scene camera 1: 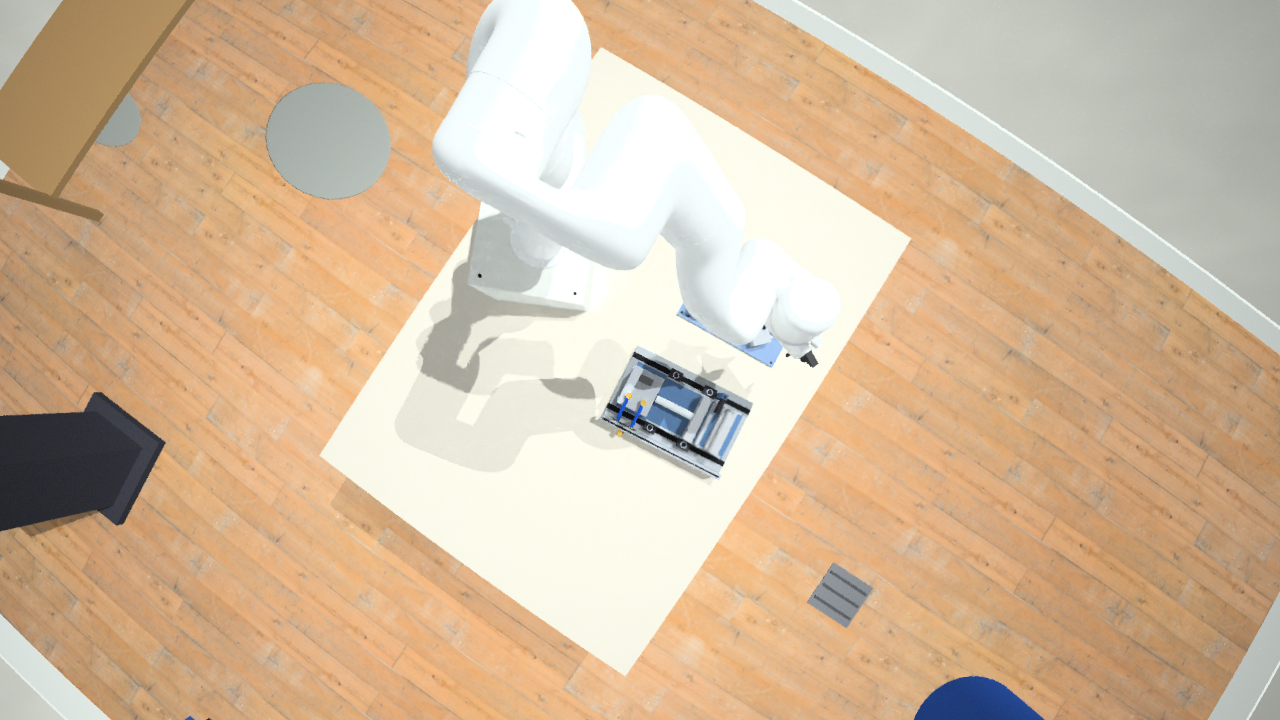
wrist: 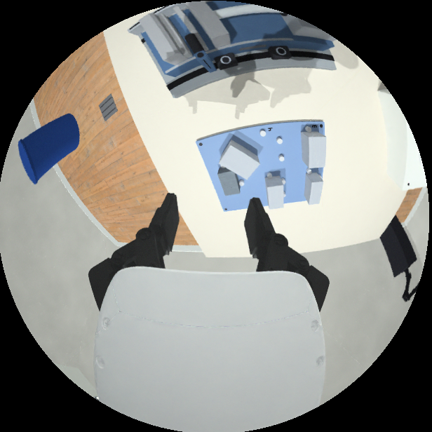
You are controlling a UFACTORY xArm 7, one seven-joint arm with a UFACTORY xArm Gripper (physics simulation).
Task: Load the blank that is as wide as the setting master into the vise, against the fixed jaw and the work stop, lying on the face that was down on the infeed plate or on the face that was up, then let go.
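Places are measured from the arm's base along level axes (x left, y down, z back), in centimetres.
Where they show: arm's base, origin of its link: [scene camera 1: 540,239].
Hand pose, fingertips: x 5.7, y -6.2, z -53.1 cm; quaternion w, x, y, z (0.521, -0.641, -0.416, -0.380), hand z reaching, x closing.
Each offset is from my fingertips to the top centre of the thing. "pt": to the spot under its first point. Level surfaces: height alone.
The vise @(dy +8.1, dx -22.6, dz +8.7 cm) [scene camera 1: 662,417] [wrist: 250,73] stands on the pale mat, with a blue bed, dark rails and grey jaw blocks. The blue infeed plate @(pt dy +17.2, dx -0.7, dz -4.1 cm) [scene camera 1: 771,357] [wrist: 212,152] lies beside it, partly under the arm in the scene view. In the wrist view a large light grey block [wrist: 240,159] sits turned on it, beside a darker grey block [wrist: 229,181]. Light grey blocks [wrist: 314,150] [wrist: 275,192] [wrist: 313,188] stand by white pegs. I cannot tell which is the setting master or the matching blank. My gripper [scene camera 1: 802,357] [wrist: 212,208] is open and empty, above the plate's outer end.
The pale mat @(dy +18.0 cm) [scene camera 1: 537,537] [wrist: 170,150] lies on a wooden floor. A grey slotted floor piece [scene camera 1: 839,594] [wrist: 108,107] and a blue rounded object [scene camera 1: 975,702] [wrist: 50,145] are beyond it. Blue levers with orange tips @(pt dy +7.0, dx -27.1, dz +16.3 cm) [scene camera 1: 637,413] rise at one end of the vise.
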